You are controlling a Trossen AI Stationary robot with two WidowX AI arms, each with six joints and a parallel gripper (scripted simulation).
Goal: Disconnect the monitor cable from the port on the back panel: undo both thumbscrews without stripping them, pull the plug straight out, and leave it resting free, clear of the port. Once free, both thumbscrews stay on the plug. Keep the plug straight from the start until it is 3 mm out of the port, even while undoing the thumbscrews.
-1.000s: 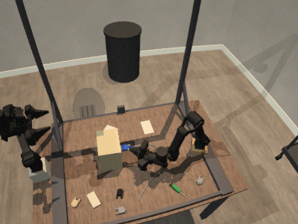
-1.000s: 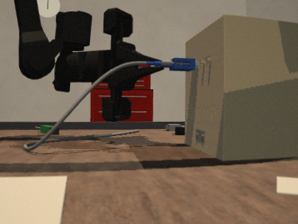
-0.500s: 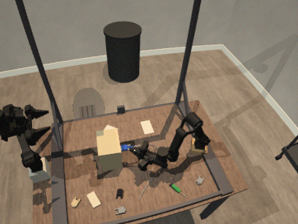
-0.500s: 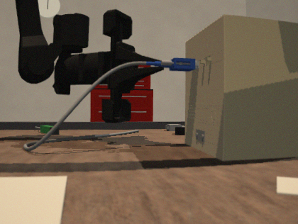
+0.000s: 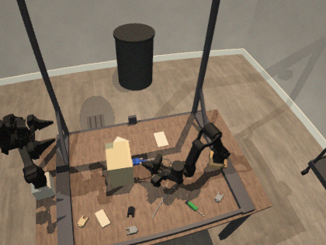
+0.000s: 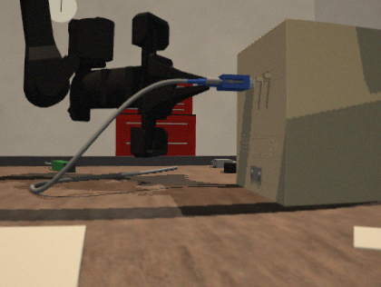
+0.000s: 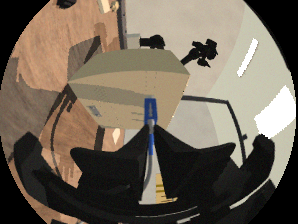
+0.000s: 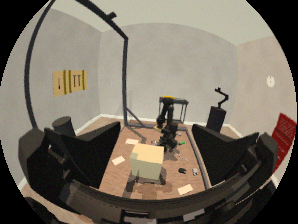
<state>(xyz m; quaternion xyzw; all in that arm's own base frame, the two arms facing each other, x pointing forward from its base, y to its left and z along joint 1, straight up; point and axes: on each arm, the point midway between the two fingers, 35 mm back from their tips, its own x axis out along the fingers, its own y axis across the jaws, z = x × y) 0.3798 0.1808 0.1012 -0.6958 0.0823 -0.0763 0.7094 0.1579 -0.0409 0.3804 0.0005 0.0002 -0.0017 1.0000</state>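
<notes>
Now: left hand 50 mm to the left of the blue plug and 30 mm past it. From my left hand the other things lie so: back panel 80 mm to the right, 60 mm behind, 40 mm below; beige box 140 mm to the right, 60 mm behind, 40 mm below.
</notes>
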